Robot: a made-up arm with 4 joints.
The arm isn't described. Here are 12 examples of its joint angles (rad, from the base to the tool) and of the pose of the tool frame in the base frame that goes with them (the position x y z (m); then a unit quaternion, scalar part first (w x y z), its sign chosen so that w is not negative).
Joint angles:
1: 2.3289 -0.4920 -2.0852 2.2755
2: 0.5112 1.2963 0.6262 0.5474
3: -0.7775 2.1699 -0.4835 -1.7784
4: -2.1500 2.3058 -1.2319 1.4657
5: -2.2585 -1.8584 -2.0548 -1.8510
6: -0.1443 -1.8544 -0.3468 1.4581
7: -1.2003 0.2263 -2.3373 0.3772
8: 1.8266 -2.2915 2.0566 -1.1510
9: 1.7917 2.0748 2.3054 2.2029
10: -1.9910 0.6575 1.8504 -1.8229
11: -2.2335 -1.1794 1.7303 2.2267
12: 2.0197 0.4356 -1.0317 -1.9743
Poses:
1: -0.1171 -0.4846 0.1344 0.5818 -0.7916 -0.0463 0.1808
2: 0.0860 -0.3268 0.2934 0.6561 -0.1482 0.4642 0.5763
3: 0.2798 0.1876 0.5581 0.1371 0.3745 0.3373 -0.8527
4: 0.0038 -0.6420 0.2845 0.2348 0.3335 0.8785 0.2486
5: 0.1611 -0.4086 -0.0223 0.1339 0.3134 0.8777 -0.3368
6: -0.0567 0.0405 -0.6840 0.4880 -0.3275 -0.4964 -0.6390
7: 0.4490 0.5635 0.0502 0.2034 0.0231 -0.2761 0.9391
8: 0.0095 0.2215 0.1508 0.0685 0.1690 0.5500 -0.8150
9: 0.0027 0.2165 -0.0831 0.0894 0.3074 -0.0260 0.9470
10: 0.0078 0.4014 -0.0387 0.3386 0.9320 -0.1203 0.0468
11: 0.0903 0.3491 -0.1003 0.1019 0.9473 -0.2838 -0.1080
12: -0.2160 -0.5910 -0.0444 0.6539 0.5984 0.3917 0.2470
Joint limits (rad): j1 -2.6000..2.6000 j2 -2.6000..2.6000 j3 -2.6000..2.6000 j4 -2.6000..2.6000
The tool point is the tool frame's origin. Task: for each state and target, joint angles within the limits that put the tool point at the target. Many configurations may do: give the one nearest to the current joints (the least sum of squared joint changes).
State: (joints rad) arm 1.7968 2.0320 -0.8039 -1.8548
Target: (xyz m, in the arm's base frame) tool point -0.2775 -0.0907 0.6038
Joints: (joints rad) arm 1.7658 2.0304 -0.6081 -1.4351
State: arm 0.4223 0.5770 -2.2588 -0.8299
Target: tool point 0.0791 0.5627 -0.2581
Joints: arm -0.5808 0.0380 -2.4075 -0.7275
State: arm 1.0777 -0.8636 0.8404 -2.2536
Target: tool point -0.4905 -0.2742 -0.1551
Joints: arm 0.3949 -0.1568 1.1680 -2.5825
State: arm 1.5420 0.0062 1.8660 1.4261
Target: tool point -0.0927 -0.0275 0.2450
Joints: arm 1.5845 -0.2392 2.4660 1.7035
